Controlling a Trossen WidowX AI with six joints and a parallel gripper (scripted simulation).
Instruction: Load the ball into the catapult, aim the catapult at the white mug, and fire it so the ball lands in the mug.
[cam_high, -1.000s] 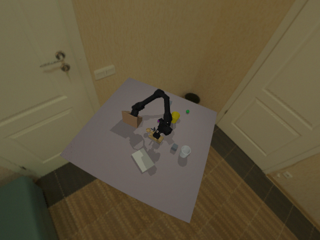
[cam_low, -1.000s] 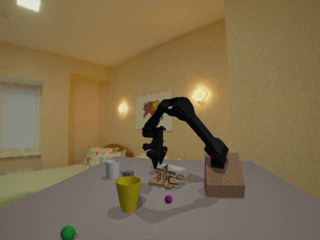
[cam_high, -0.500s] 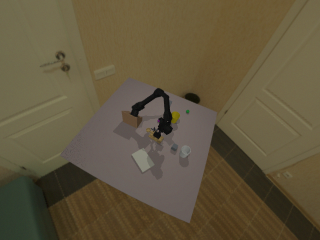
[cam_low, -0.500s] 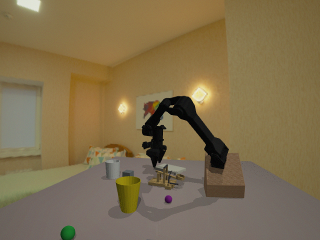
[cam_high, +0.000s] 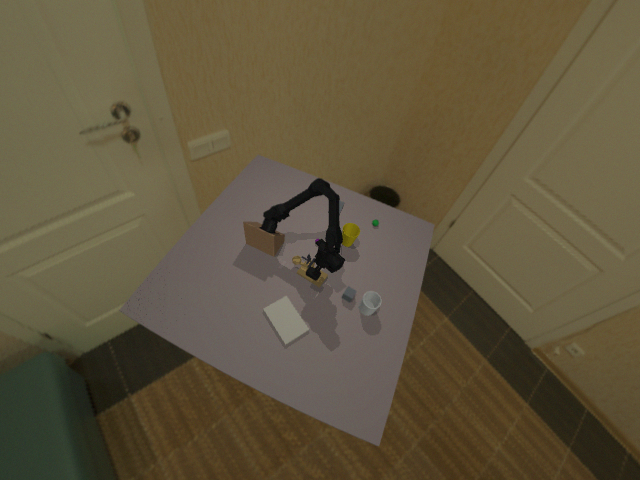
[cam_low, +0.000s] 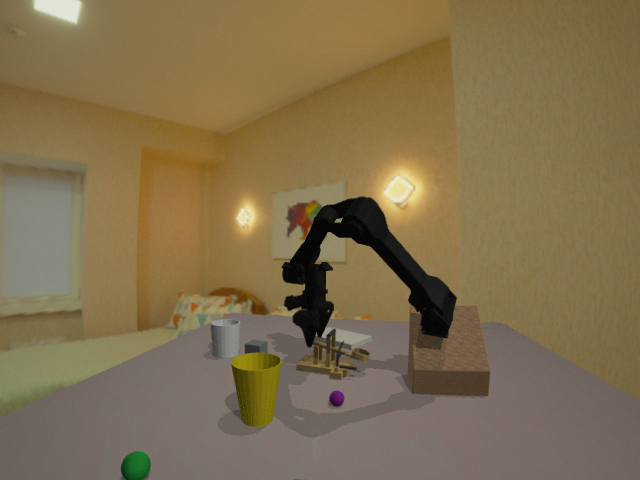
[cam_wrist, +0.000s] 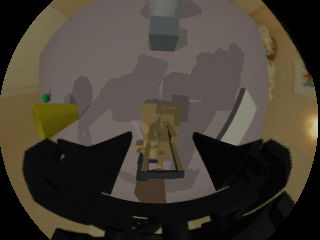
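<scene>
My gripper tip is 190 mm to the right of the purple ball, 110 mm past it and 60 mm above it. Also, from my gripper tip: wooden catapult (70 mm behind, 20 mm to the left, 20 mm below); then white slab (280 mm to the right, 60 mm below); then small grey cube (180 mm ahead, 50 mm below).
</scene>
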